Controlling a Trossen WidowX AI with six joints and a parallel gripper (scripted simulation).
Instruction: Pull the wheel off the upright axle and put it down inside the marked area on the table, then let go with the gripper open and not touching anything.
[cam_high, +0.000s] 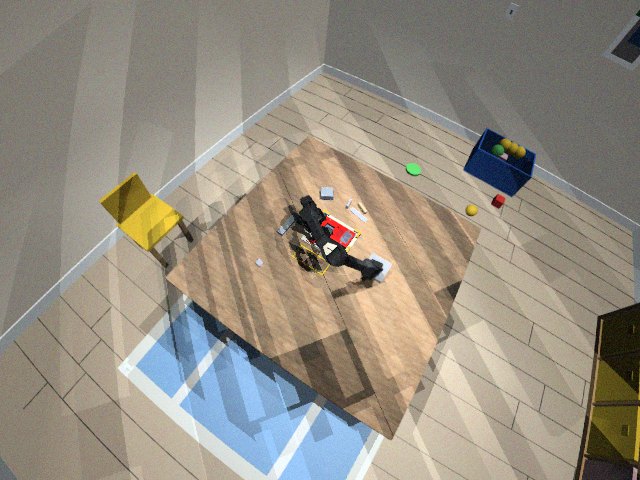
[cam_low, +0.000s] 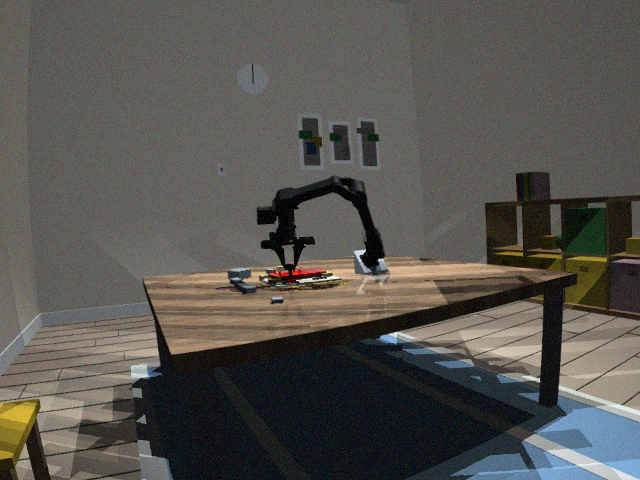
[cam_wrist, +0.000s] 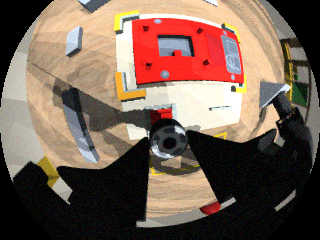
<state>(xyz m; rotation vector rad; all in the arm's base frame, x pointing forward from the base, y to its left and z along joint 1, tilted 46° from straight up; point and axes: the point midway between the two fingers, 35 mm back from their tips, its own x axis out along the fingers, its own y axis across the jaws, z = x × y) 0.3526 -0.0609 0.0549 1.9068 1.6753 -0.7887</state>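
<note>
Right now my gripper tip is 30 mm above the upright axle. From my gripper tip the other things lie so: dark grey wheel right at my gripper tip.
</note>
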